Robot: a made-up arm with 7 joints.
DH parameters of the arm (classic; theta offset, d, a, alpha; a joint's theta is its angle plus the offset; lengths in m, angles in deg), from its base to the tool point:
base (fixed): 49.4 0 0.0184 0
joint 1: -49.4 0.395 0.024 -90
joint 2: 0 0.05 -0.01 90
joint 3: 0 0.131 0.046 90
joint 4: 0 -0.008 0.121 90
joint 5: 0 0.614 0.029 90
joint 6: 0 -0.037 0.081 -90
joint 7: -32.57 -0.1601 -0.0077 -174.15
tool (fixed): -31.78 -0.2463 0 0
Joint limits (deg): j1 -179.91..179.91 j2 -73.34..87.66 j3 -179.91..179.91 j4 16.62..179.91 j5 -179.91..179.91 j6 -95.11..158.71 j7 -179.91..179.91
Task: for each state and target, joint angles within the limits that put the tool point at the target. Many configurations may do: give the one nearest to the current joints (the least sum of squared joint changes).
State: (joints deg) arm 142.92 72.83 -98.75 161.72 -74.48 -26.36 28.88
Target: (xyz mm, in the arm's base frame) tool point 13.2 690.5 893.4
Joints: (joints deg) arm 117.44 50.10 -109.91 141.11 -74.50 -15.56 27.98
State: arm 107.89 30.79 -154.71 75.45 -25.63 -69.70 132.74
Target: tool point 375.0 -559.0 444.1
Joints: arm 106.48 -3.99 -163.80 61.21 -23.38 -48.22 133.08
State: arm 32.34 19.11 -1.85 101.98 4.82 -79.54 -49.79
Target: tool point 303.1 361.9 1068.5
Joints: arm 38.58 1.29 9.36 123.78 -2.29 -56.70 -48.96
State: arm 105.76 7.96 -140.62 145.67 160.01 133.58 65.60
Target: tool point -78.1 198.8 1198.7
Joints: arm 115.45 12.98 -140.07 164.89 165.74 113.16 70.74
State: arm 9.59 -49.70 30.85 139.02 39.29 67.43 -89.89
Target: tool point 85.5 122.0 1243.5
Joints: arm 3.41 -28.93 11.25 137.16 36.00 53.79 -95.64
